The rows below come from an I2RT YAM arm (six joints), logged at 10 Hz.
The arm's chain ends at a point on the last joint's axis. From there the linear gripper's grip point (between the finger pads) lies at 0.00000 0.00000 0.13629 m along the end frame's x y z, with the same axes.
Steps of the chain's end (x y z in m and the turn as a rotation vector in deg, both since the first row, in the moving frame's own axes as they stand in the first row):
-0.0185, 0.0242, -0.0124, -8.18, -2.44, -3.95
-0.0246, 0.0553, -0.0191, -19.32, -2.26, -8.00
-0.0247, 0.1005, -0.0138, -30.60, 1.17, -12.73
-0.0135, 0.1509, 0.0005, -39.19, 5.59, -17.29
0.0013, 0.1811, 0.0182, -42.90, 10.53, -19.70
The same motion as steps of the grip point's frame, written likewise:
-0.0236, 0.0438, -0.0139, -8.18, -2.44, -3.95
-0.0267, 0.1006, -0.0269, -19.32, -2.26, -8.00
-0.0142, 0.1690, -0.0327, -30.60, 1.17, -12.73
0.0120, 0.2336, -0.0305, -39.19, 5.59, -17.29
0.0400, 0.2674, -0.0200, -42.90, 10.53, -19.70

